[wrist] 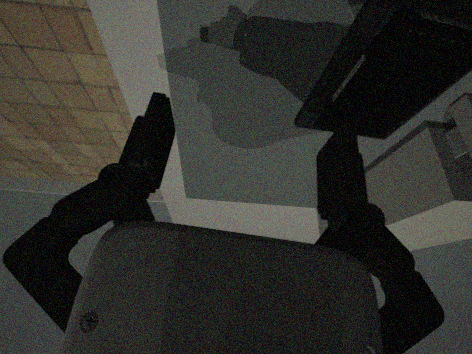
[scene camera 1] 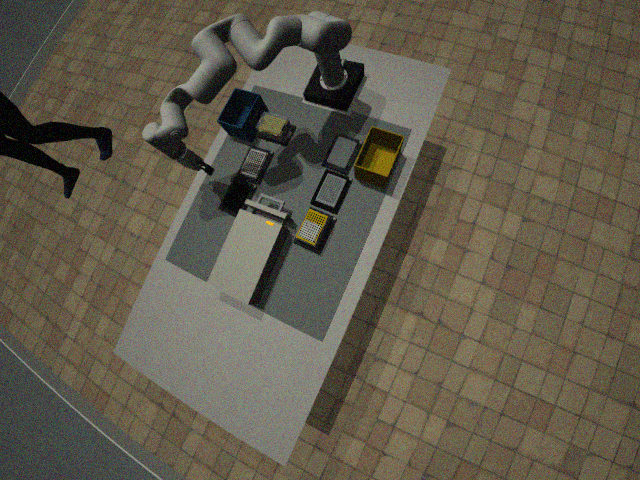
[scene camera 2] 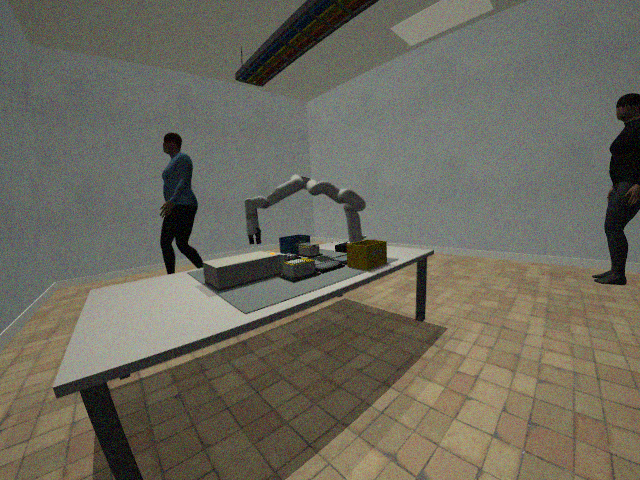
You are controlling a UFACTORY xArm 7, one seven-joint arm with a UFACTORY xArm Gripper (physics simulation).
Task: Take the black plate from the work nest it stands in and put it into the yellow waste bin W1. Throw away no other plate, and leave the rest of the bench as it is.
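Frame: origin at the arm's base, x back, y left, z down, level; metres.
Seen in the pictures: gripper, fingertip midpoint: (wrist: 251, 126) (scene camera 1: 204, 170) (scene camera 2: 255, 243); arm's base, link origin: (scene camera 1: 333, 79).
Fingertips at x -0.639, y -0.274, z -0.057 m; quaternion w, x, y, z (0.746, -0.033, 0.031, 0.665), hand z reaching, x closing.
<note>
Offsets run from my fingertips to a thing's top centre. "spot": to the spot under its first point.
The black plate {dz +0.084, dx -0.029, dy +0.141 m} (scene camera 1: 238, 193) (wrist: 400, 75) sits in a dark work nest {spot: dz +0.099, dx -0.057, dy +0.093 m} (wrist: 325, 95) beside the beige device; in scene camera 1 plate and nest are hard to tell apart. In the wrist view it is at the upper right, partly behind the right finger. My gripper (scene camera 1: 206, 168) (scene camera 2: 254, 240) (wrist: 251, 126) is open, with nothing between its fingers. It is above bench height, near the bench's left edge in scene camera 1, to one side of the black plate and apart from it. The yellow waste bin {dz -0.009, dx +0.369, dy +0.624 m} (scene camera 1: 379, 155) (scene camera 2: 367, 254) stands near the opposite long edge.
The beige device (scene camera 1: 248, 255) (scene camera 2: 242, 271) adjoins the black plate's nest. A blue bin {dz -0.009, dx +0.312, dy -0.019 m} (scene camera 1: 241, 113) (scene camera 2: 294, 243), a white plate {dz +0.084, dx +0.139, dy +0.132 m} (scene camera 1: 254, 162), a pale yellow plate {dz +0.033, dx +0.324, dy +0.137 m} (scene camera 1: 272, 125), a grey plate {dz +0.091, dx +0.349, dy +0.465 m} (scene camera 1: 342, 153), another light plate {dz +0.084, dx +0.178, dy +0.505 m} (scene camera 1: 332, 190) and a yellow-white rack {dz +0.034, dx +0.001, dy +0.526 m} (scene camera 1: 312, 227) stand around. Two people are beyond the bench.
</note>
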